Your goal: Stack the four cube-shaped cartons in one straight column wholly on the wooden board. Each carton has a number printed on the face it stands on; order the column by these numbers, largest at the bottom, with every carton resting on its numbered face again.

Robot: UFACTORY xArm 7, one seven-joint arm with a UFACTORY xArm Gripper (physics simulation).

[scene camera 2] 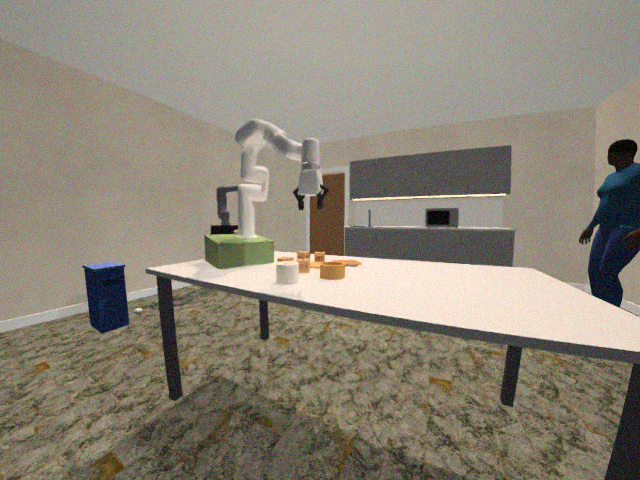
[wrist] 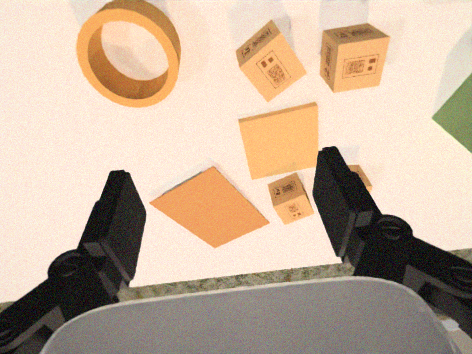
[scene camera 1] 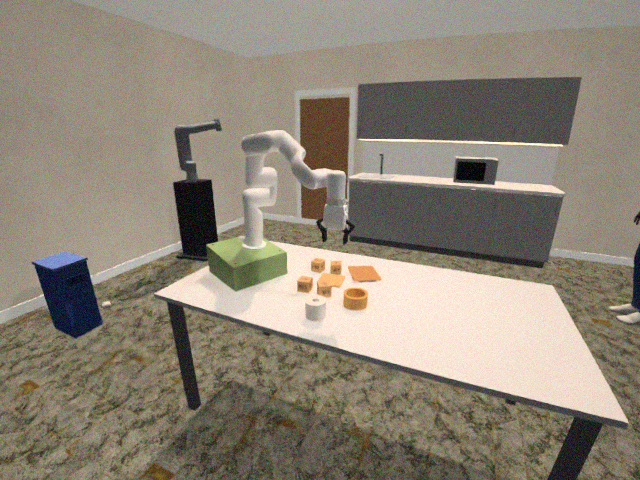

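Where they show: gripper, fingertip midpoint: (scene camera 2: 310,209) (wrist: 226,181) (scene camera 1: 334,242); arm's base at its link origin: (scene camera 2: 246,237) (scene camera 1: 253,245).
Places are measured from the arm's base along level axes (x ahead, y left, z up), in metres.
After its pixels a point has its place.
Note:
The light tan wooden board (scene camera 1: 332,279) @[z -0.133, x 0.447, y -0.046 m] (wrist: 280,142) @[z -0.133, x 0.440, y -0.051 m] lies flat with no carton on it. Four cartons stand apart on the table around it. In the wrist view one carton (wrist: 272,67) @[z -0.087, x 0.436, y -0.195 m] is above the board, turned at an angle; a second carton (wrist: 357,62) @[z -0.087, x 0.338, y -0.171 m] is at upper right; a smaller-looking carton (wrist: 291,200) @[z -0.087, x 0.445, y 0.040 m] is just below the board. The fourth carton (scene camera 1: 317,265) @[z -0.103, x 0.346, y 0.044 m] (wrist: 364,178) @[z -0.107, x 0.313, y 0.052 m] is mostly hidden behind the right finger in the wrist view. The faces they stand on are hidden. My gripper (scene camera 1: 334,241) @[z 0.141, x 0.491, y -0.245 m] (scene camera 2: 310,207) @[z 0.141, x 0.491, y -0.245 m] (wrist: 226,181) @[z 0.141, x 0.491, y -0.245 m] is open and empty, high above the table.
An orange ring (scene camera 1: 355,304) @[z -0.115, x 0.595, y -0.298 m] (scene camera 2: 332,271) @[z -0.110, x 0.601, y -0.297 m] (wrist: 132,100) @[z -0.089, x 0.607, y -0.205 m] and a white cylinder (scene camera 1: 315,311) @[z -0.098, x 0.448, y -0.416 m] (scene camera 2: 286,273) @[z -0.102, x 0.453, y -0.415 m] stand toward the front table edge. A darker orange flat square (scene camera 1: 364,273) @[z -0.135, x 0.600, y 0.069 m] (wrist: 212,207) @[z -0.134, x 0.592, y 0.059 m] lies beside the board. The green base block (scene camera 1: 248,268) @[z -0.044, x 0.059, y -0.201 m] (scene camera 2: 240,251) @[z -0.064, x 0.079, y -0.171 m] (wrist: 457,117) @[z -0.107, x 0.179, y -0.030 m] is under the arm.

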